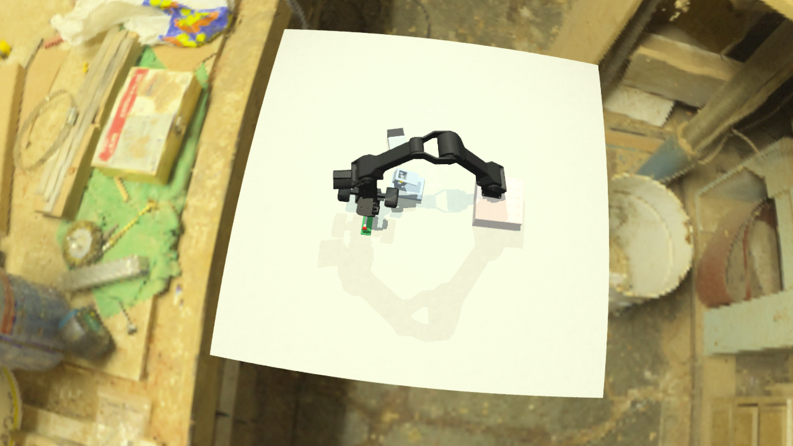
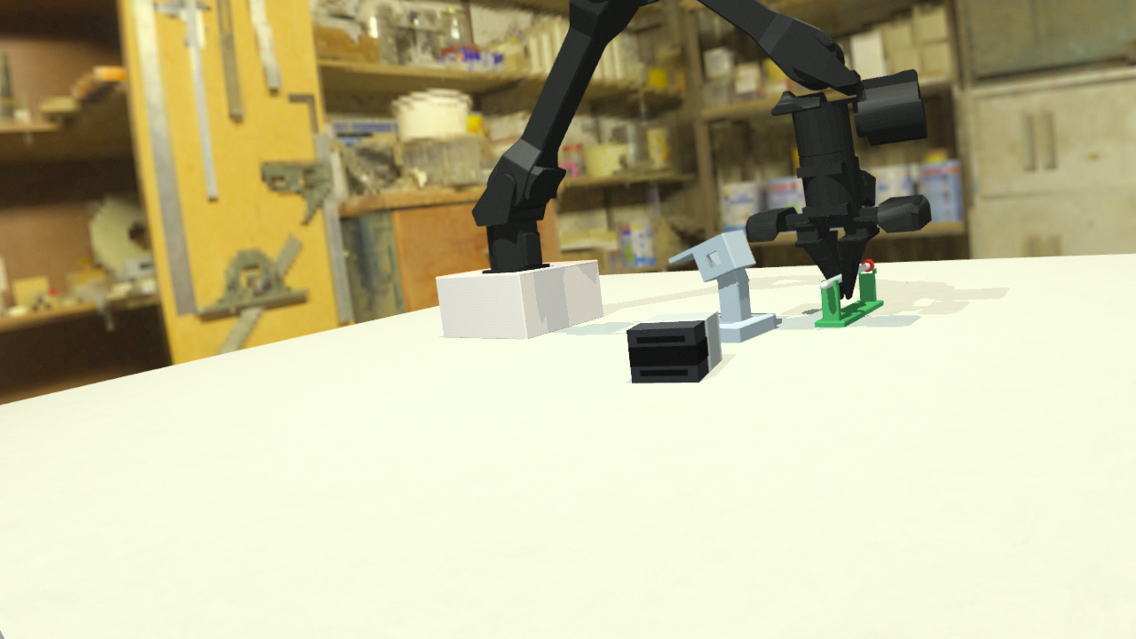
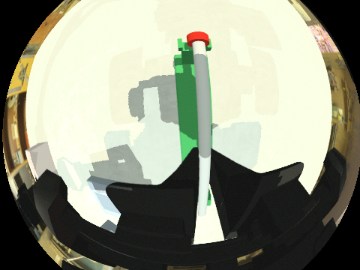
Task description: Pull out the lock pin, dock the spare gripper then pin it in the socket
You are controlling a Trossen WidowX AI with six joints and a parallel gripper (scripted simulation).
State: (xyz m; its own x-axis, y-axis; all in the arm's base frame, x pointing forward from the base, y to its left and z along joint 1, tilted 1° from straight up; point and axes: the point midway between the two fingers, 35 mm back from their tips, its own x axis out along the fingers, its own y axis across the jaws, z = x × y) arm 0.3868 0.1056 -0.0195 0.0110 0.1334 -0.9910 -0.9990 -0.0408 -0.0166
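Right now the green cradle is 2 cm to the left of my gripper tip. The rest, counted from my gripper tip: spare gripper: 5 cm behind, 24 cm to the right; then grey mount: 10 cm behind, 9 cm to the right, 3 cm above.
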